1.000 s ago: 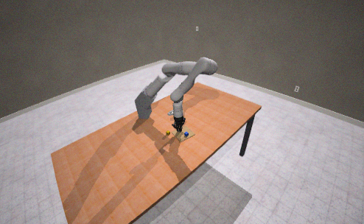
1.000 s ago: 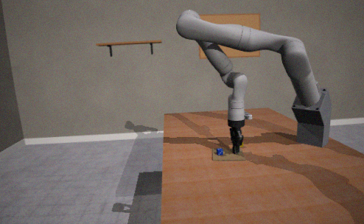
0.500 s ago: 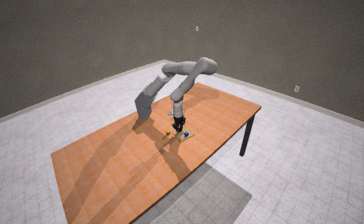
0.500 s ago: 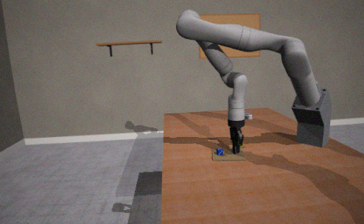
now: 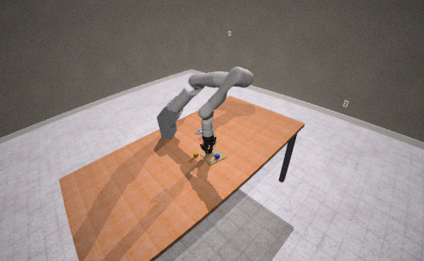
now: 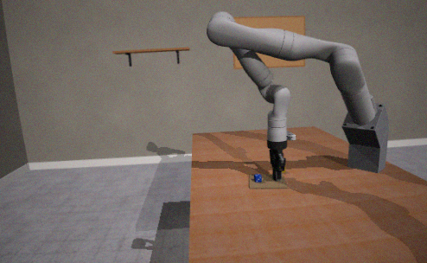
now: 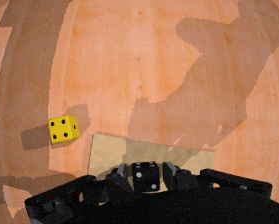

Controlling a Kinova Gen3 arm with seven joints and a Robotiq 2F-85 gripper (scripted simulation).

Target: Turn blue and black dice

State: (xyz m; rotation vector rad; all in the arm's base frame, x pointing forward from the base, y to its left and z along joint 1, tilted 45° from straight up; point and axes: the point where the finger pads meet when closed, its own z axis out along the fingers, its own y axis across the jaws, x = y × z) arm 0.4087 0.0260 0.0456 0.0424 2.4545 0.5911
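The black die lies 1 cm below my hand. The rest, counted from my hand: blue die: 8 cm ahead, 1 cm to the left, 1 cm below; yellow die: 9 cm to the right, 4 cm behind, 1 cm below; tan mat: 4 cm ahead, 2 cm below, 1 cm to the left.
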